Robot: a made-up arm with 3 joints. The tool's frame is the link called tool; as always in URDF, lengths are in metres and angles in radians. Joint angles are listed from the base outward. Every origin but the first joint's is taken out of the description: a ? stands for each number. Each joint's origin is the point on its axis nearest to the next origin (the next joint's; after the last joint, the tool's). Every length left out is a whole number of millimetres.
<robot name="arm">
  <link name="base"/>
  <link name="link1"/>
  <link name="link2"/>
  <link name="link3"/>
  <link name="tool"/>
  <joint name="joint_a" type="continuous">
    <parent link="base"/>
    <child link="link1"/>
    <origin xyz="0 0 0.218" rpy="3.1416 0 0"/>
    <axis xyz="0 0 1"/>
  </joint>
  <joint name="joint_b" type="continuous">
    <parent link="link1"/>
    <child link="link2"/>
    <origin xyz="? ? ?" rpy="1.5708 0 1.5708"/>
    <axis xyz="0 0 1"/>
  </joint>
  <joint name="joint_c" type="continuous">
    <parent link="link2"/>
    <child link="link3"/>
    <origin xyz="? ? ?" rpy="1.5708 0 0"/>
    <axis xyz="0 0 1"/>
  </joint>
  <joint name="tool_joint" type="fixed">
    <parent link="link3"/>
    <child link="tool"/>
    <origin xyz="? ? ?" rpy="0 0 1.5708"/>
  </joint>
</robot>
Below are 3 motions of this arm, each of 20 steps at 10 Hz.
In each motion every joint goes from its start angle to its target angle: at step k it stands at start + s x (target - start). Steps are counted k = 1, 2, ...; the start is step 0. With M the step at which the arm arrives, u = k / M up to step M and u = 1 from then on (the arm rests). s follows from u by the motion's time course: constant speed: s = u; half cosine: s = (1 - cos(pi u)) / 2; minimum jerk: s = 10 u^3 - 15 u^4 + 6 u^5.
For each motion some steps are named. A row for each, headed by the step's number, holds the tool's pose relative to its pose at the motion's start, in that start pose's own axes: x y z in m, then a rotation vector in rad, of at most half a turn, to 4 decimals.
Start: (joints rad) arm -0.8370 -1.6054 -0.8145
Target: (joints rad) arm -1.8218 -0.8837 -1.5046
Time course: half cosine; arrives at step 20
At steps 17, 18, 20:
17: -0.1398 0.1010 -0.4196 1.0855 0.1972 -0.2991
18: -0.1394 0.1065 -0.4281 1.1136 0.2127 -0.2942
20: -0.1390 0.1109 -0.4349 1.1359 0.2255 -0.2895

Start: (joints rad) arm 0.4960 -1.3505 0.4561
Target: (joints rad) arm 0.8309 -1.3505 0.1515
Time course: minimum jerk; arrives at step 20
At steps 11, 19, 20:
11: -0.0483 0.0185 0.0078 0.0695 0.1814 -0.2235
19: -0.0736 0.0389 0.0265 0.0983 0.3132 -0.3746
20: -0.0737 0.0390 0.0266 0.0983 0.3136 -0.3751

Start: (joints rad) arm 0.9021 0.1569 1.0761
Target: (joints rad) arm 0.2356 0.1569 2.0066
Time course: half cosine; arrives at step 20
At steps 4, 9, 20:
4: 0.0550 -0.0113 -0.0026 0.0090 0.0043 0.1517
9: 0.2428 0.0164 -0.0145 0.0426 0.0131 0.6701
20: 0.4500 0.2758 -0.0296 0.1138 0.0033 1.5879

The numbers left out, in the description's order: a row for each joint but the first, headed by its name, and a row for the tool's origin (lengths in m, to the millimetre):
joint_b: -0.05 -0.058 0
joint_c: -0.001 -0.127 0
tool: 0.382 -0.108 0

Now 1 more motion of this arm.
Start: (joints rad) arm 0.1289 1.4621 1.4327
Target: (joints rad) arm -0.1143 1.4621 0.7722
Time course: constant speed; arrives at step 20
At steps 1, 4, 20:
1: -0.0120 0.0028 -0.0037 0.0119 0.0019 -0.0317
4: -0.0473 0.0137 -0.0141 0.0474 0.0098 -0.1268
20: -0.2048 0.1259 -0.0364 0.2194 0.1110 -0.6309

